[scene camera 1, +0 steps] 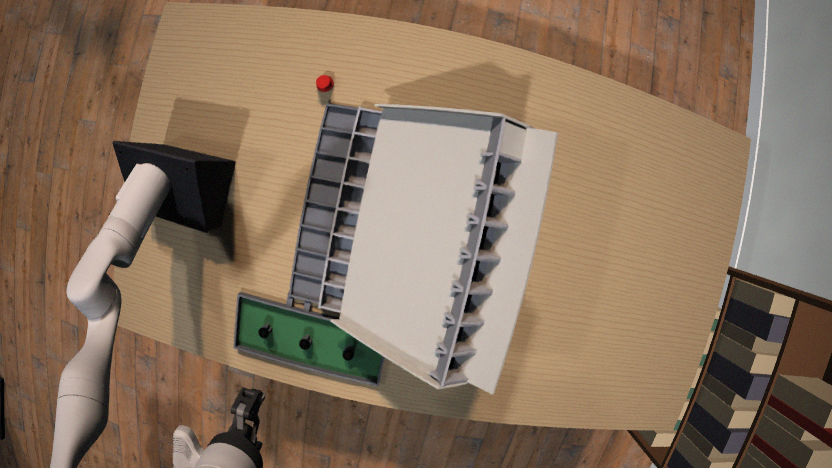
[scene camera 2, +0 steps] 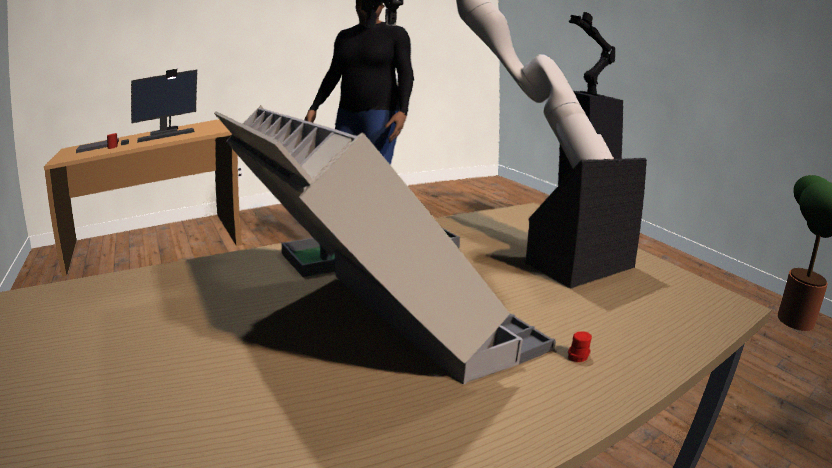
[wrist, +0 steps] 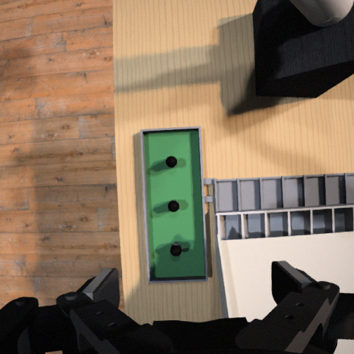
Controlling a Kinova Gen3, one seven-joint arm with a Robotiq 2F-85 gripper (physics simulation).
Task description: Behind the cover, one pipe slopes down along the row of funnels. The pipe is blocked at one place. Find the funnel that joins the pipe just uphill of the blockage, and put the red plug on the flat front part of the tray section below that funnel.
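Frame: origin at the arm's base, x left, y back, z up, level; metres.
Seen in the pictures: gripper, between the fingertips: (scene camera 1: 257, 418) (scene camera 2: 380, 26); arm's base, origin of its link: (scene camera 1: 154, 178) (scene camera 2: 599, 179).
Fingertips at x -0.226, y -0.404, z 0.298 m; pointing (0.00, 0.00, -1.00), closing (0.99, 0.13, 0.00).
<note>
Offsets run from my fingertips to a thing's top centre. "spot": to the spot under its first point.
The red plug {dx +0.522, dy +0.143, dz -0.455 m} (scene camera 1: 324, 83) (scene camera 2: 580, 346) stands upright on the table, just off the tray's far end from the green tray. The grey sectioned tray (scene camera 1: 322, 168) (scene camera 2: 538, 343) (wrist: 271, 193) has a row of flat front parts and a row of compartments behind them. The tilted pale cover (scene camera 1: 418, 221) (scene camera 2: 401, 232) (wrist: 280, 265) rises from it and hides the pipe and blockage. The row of funnels {spot: dx +0.420, dy -0.243, dz -0.173 m} (scene camera 1: 505, 190) (scene camera 2: 290, 136) lies along its upper edge. My gripper (scene camera 1: 251, 396) (wrist: 194, 282) is open and empty, beyond the table edge in scene camera 1, far from the plug. Scene camera 2 does not show it.
A green tray (scene camera 1: 285, 334) (scene camera 2: 308, 254) (wrist: 160, 185) with three black round-topped pegs adjoins the sectioned tray's near end. The black robot base (scene camera 1: 192, 186) (scene camera 2: 608, 221) (wrist: 295, 60) stands on the table facing the sectioned tray. A person (scene camera 2: 372, 69) stands behind the table.
</note>
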